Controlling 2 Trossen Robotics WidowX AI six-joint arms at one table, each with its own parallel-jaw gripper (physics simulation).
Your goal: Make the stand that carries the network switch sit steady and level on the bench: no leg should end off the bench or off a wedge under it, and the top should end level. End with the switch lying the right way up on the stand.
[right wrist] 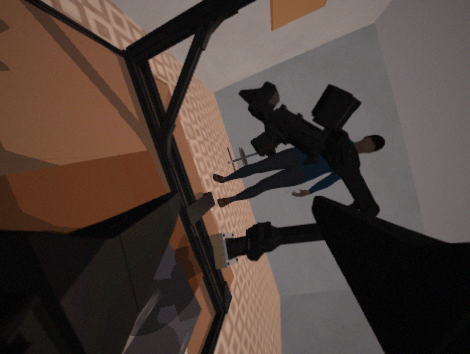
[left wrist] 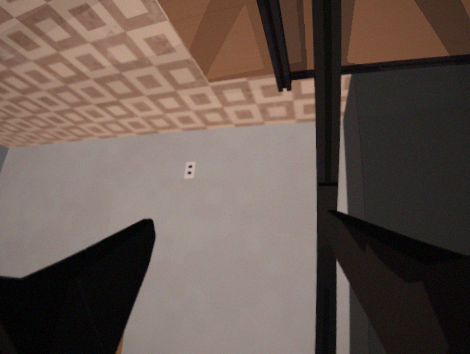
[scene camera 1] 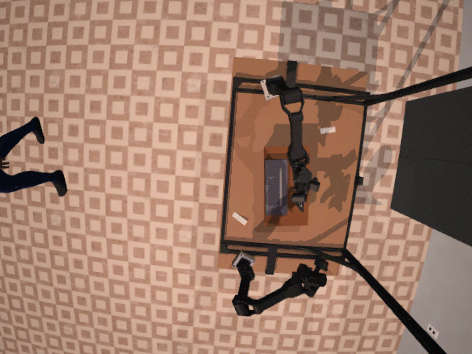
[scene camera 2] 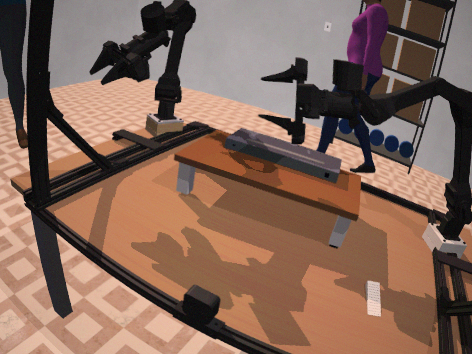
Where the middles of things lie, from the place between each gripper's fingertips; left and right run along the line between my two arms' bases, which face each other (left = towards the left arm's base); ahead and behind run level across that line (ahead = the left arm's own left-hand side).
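Counted from my left hand: the brown wooden stand (scene camera 2: 209,153) is 20 cm below, 40 cm to the right and 24 cm ahead; the dark grey network switch (scene camera 2: 259,145) is 14 cm below, 39 cm to the right and 30 cm ahead.
Counted from my right hand: the dark grey network switch is 15 cm below, 12 cm ahead and 5 cm to the right; the brown wooden stand is 21 cm below, 6 cm to the right and 6 cm ahead. By its middle, the switch is nearer to my right hand than to my left hand.
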